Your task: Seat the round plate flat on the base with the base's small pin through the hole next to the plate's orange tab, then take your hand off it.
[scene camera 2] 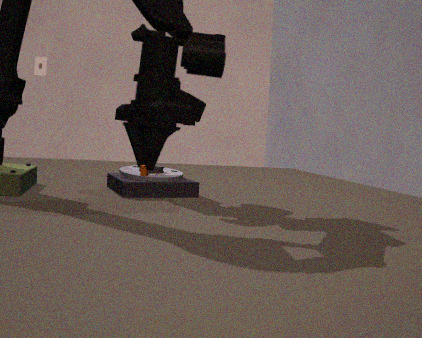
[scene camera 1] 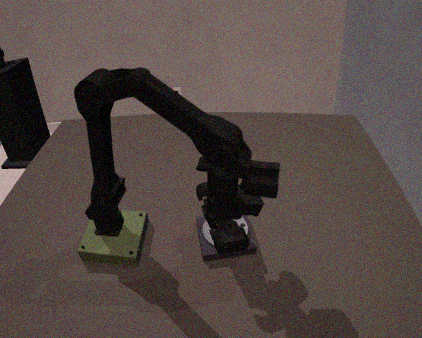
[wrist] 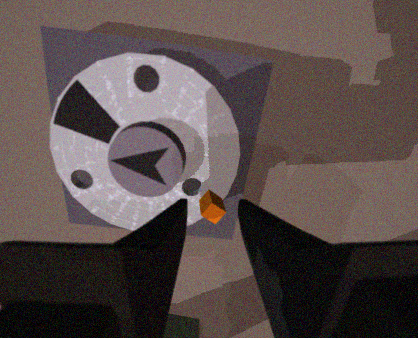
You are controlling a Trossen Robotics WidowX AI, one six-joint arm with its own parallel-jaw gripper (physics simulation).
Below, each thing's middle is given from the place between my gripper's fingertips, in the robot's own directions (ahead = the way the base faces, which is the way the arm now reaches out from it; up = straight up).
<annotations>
The round plate point(wrist: 100, 102) lies 10 mm ahead of my hand, 40 mm to the left of it and 10 mm below it. Also, from my hand: dark square base point(scene camera 1: 209, 253) 10 mm ahead, 40 mm to the left, 30 mm below; central hub point(wrist: 147, 160) 10 mm ahead, 40 mm to the left, 10 mm below.
</annotations>
